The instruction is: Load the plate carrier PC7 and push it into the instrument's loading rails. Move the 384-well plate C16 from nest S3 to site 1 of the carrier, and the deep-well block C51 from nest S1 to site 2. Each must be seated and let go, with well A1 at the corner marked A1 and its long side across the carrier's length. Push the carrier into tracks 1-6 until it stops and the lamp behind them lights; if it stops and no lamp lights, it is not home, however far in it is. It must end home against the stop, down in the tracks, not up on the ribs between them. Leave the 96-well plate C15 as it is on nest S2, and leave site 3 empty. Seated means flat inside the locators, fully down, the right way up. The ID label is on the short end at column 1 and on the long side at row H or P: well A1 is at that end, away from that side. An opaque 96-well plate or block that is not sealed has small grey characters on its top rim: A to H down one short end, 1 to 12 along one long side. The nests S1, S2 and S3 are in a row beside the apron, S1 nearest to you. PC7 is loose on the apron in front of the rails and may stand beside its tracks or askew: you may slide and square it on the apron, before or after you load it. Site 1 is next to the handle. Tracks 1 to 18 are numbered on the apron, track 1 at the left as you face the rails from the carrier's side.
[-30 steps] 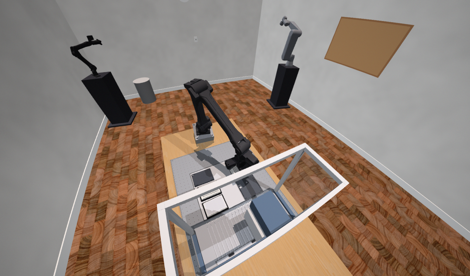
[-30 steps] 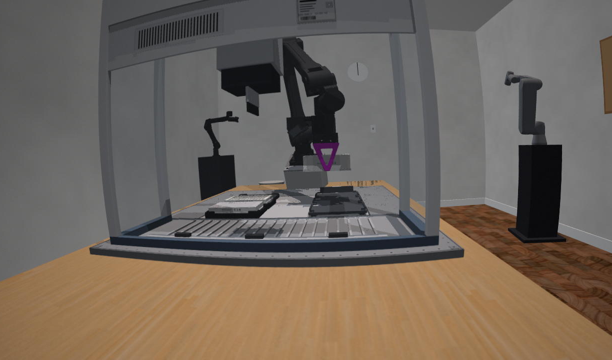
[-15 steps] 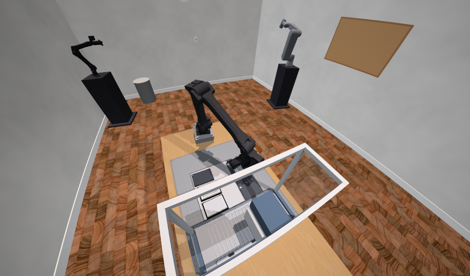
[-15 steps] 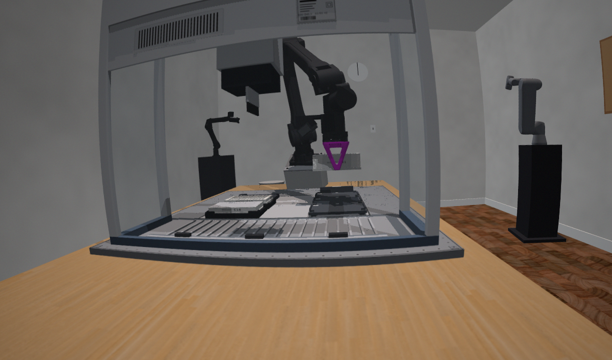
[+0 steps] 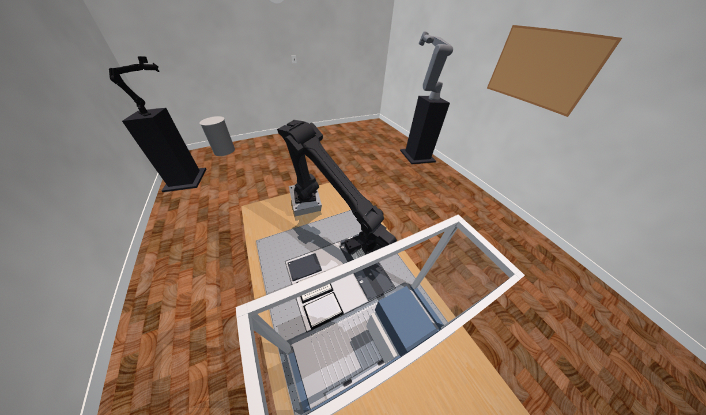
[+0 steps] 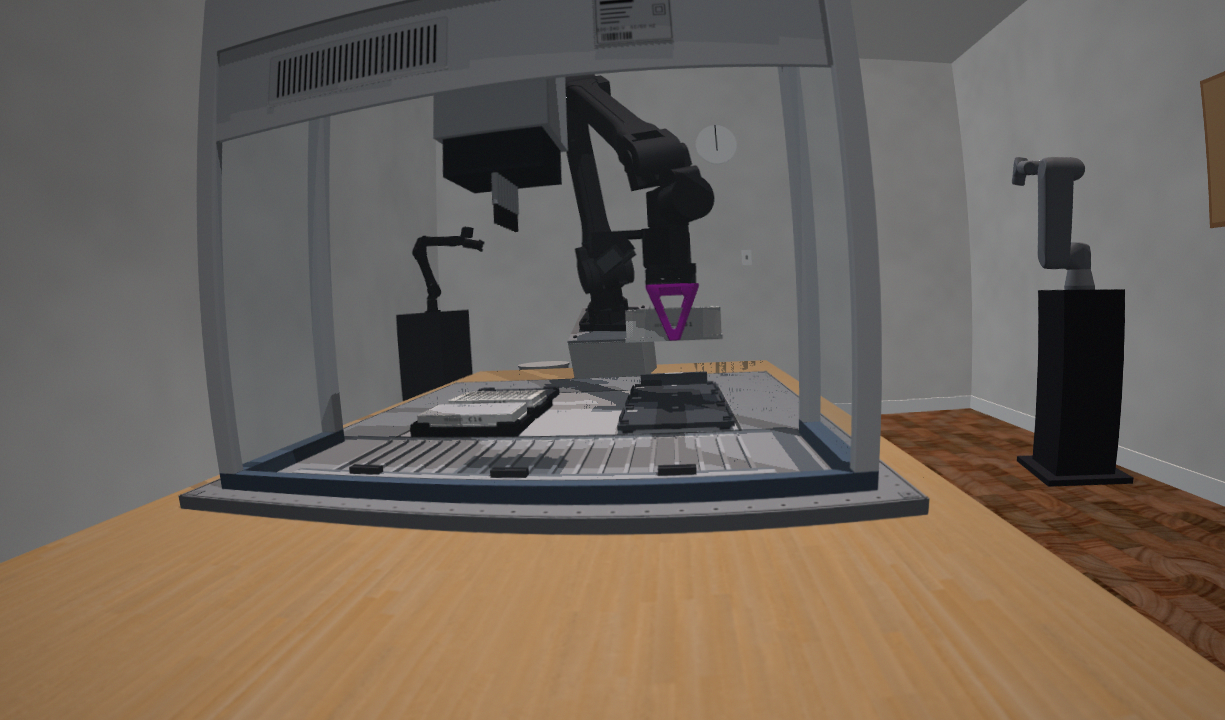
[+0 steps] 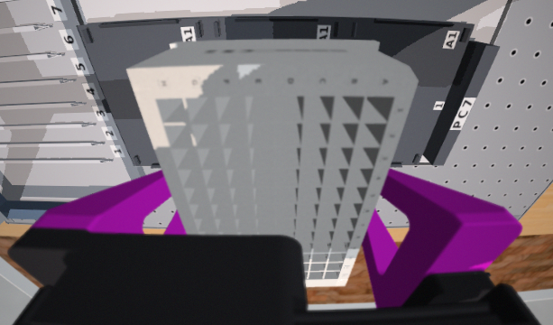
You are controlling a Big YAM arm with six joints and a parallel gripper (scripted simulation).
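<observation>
Right now the carrier PC7 is 90 mm below my hand. Round my hand: nest S3: 230 mm to the right, 160 mm ahead, 100 mm below; 96-well plate C15: 250 mm to the right, 90 mm below, 50 mm ahead; nest S1: 290 mm to the right, 100 mm below, 60 mm behind.
</observation>
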